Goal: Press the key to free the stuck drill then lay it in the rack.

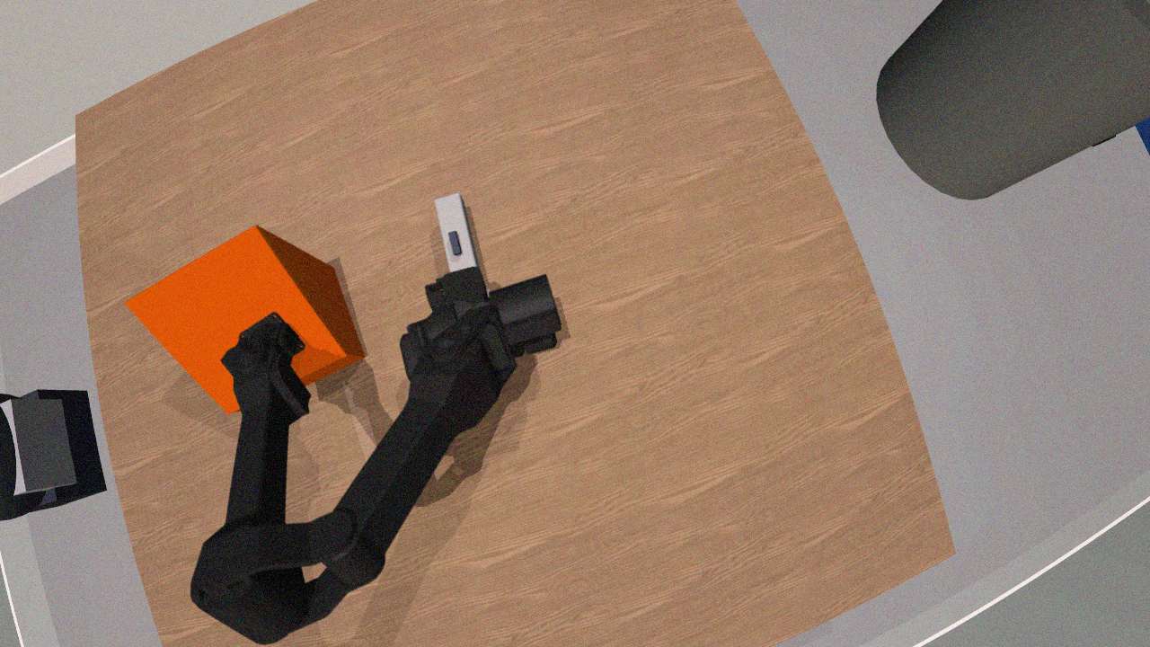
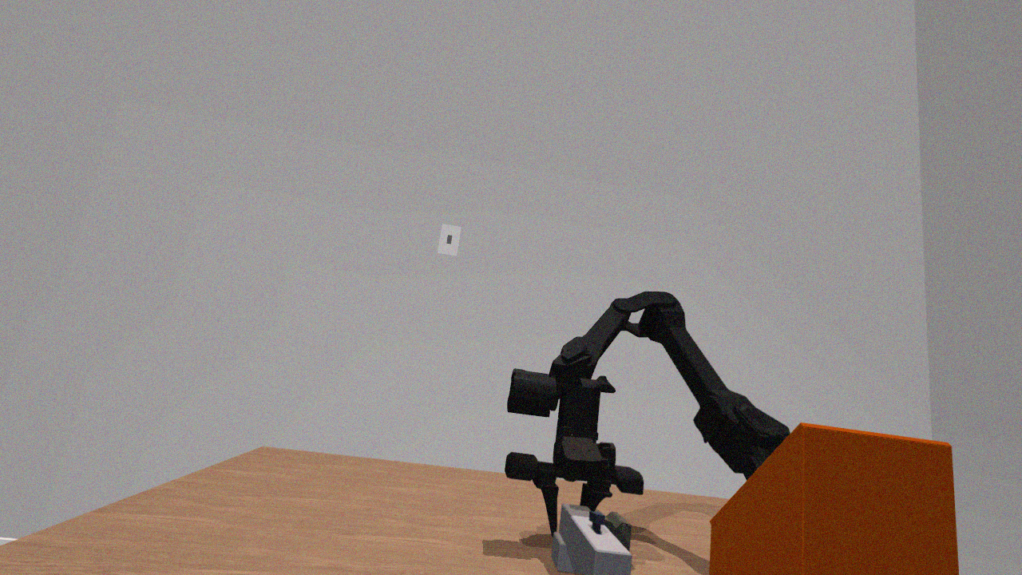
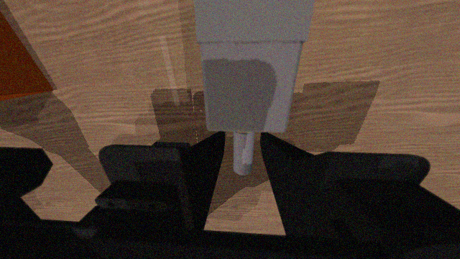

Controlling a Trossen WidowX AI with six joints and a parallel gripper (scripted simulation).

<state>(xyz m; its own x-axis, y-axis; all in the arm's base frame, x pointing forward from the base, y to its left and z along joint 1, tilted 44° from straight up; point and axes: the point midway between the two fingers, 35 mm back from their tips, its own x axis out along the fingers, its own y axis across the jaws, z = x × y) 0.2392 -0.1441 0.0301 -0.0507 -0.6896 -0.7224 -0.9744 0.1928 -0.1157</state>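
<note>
The drill is 1 cm ahead of my gripper tip, 5 cm to the left of it and 3 cm above it. Also, from my gripper tip: dark rack 9 cm behind, 4 cm to the right; then dark key 3 cm ahead, 14 cm to the left, 3 cm above; then grey block 2 cm ahead, 11 cm to the left, 2 cm above.
</note>
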